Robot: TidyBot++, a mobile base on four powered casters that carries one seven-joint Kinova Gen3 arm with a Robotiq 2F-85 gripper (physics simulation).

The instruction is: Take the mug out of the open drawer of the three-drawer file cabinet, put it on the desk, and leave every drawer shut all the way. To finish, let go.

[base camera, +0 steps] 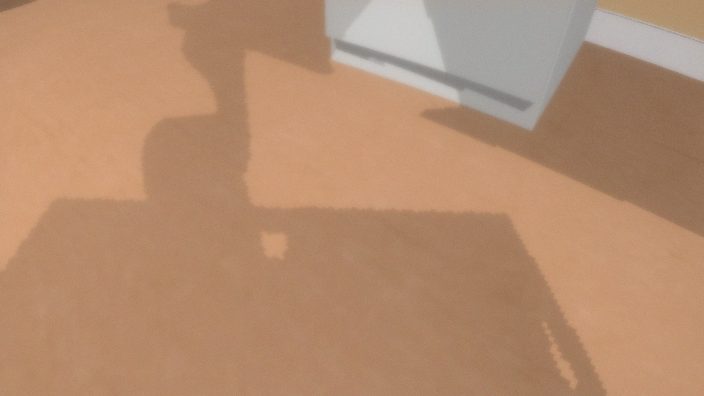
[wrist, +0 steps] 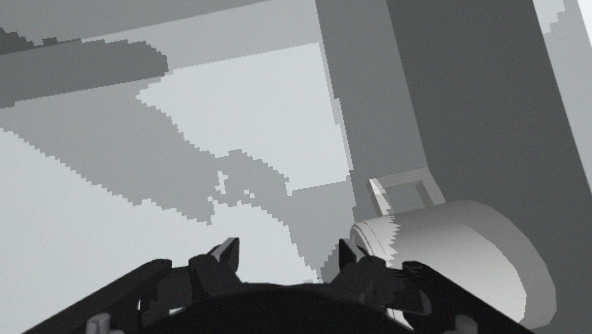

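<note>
The light grey mug (wrist: 460,250) lies on its side inside the open drawer (wrist: 260,100) in the wrist view, at the lower right, with its square handle pointing up in the picture. My gripper (wrist: 289,252) is open and empty. Its right finger overlaps the mug's near rim in the picture; whether they touch I cannot tell. The right finger's linkage hides part of the mug. The grey file cabinet (base camera: 500,45) shows its lower part at the top of the base camera view. The desk does not show in a view I can make out.
A white baseboard (base camera: 650,42) runs along the wall right of the cabinet. Shadows of the robot and arm fall across the brown floor (base camera: 350,140). A dark drawer side wall (wrist: 480,100) stands along the right of the wrist view.
</note>
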